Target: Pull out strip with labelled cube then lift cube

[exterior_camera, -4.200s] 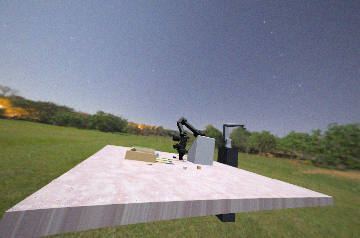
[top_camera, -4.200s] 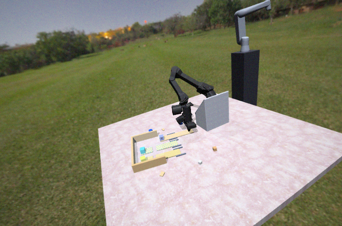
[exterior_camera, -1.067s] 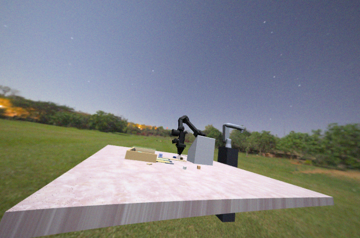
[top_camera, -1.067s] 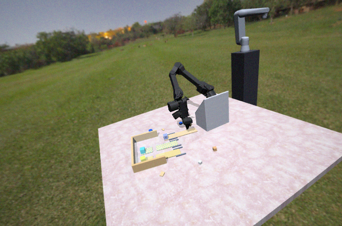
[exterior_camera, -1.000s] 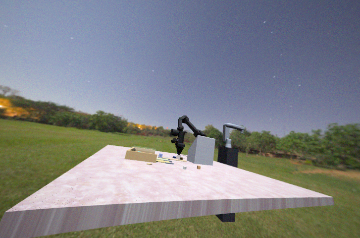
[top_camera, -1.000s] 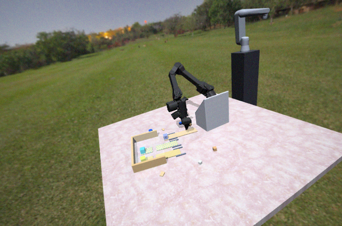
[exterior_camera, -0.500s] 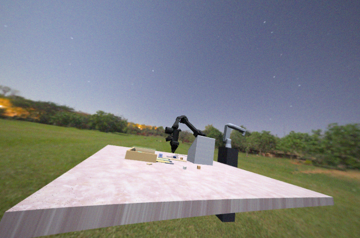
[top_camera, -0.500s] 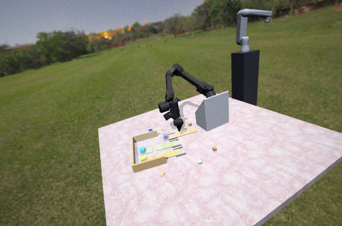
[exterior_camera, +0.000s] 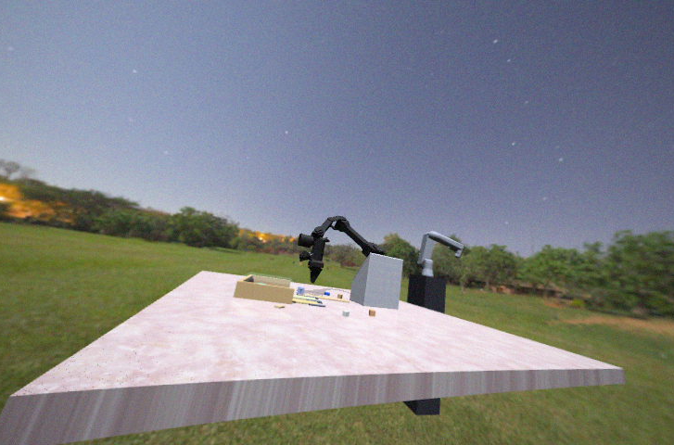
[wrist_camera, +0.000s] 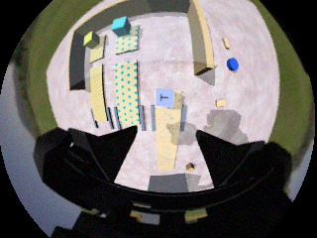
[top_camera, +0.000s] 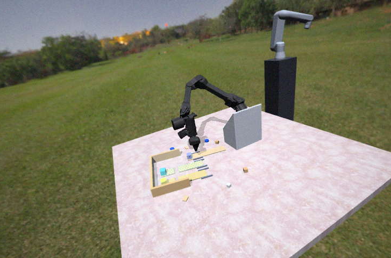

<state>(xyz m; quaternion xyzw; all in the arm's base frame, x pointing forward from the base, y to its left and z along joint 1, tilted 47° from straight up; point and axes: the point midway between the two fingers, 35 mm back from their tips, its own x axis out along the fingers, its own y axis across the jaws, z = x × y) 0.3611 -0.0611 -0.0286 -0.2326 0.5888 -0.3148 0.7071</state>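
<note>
The labelled cube lies 40 mm ahead of my gripper tip and 40 mm below it.
</note>
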